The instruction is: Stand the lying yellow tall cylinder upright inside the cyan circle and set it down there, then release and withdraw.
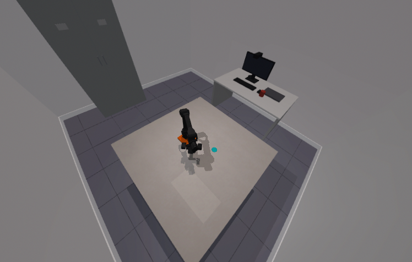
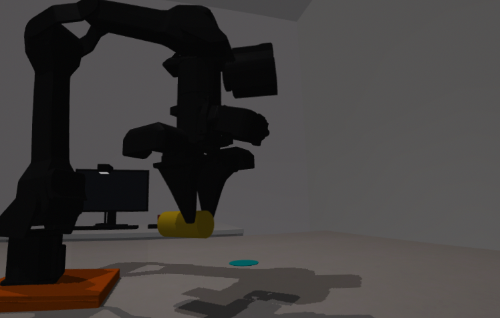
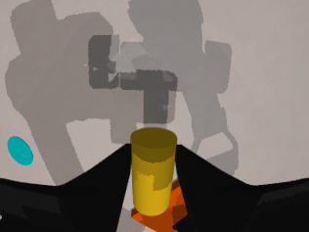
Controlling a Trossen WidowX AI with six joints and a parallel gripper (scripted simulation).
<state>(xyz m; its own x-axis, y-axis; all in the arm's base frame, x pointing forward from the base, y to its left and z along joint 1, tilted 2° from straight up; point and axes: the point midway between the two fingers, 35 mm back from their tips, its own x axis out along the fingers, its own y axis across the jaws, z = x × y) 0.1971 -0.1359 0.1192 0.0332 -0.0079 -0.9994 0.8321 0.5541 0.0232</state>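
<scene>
Now: gripper tip 15 cm short of the cyan circle, 20 cm to the right of it and 10 cm above it. Round my gripper tip: yellow tall cylinder: 1 cm behind, 2 cm to the left.
</scene>
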